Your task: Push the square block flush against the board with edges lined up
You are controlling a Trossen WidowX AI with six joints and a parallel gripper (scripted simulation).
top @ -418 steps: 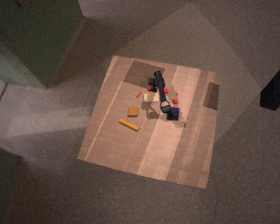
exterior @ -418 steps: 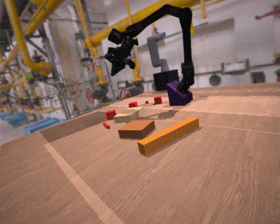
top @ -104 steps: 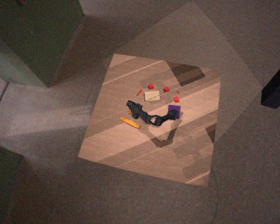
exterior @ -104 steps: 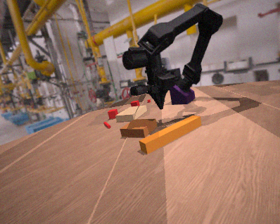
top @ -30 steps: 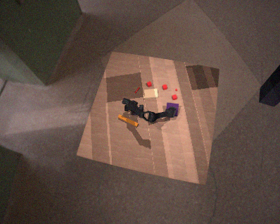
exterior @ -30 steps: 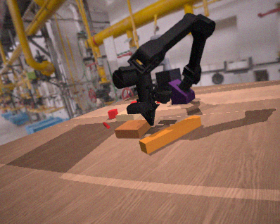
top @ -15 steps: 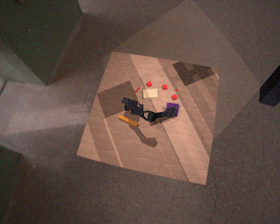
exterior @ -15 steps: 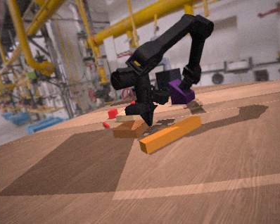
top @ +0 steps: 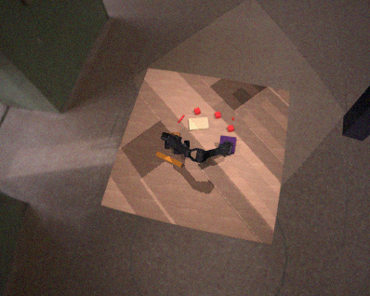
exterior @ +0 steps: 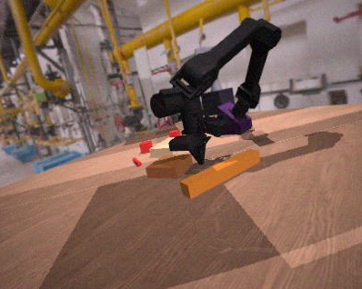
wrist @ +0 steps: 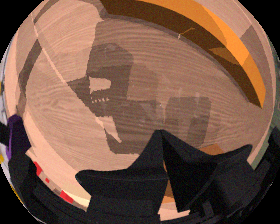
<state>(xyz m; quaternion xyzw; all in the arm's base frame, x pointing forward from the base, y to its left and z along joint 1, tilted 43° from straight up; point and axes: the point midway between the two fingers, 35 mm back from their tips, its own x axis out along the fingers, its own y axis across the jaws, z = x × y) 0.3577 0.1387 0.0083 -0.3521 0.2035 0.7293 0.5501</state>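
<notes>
The square block lies 60 mm ahead of my gripper tip, 70 mm to the right of it and 10 mm above it. Also, from my gripper tip: red stick (60 mm ahead, 260 mm to the right); flat cream block (90 mm behind, 250 mm to the right, 10 mm above); orange board (40 mm ahead, 110 mm to the left, 10 mm above).
</notes>
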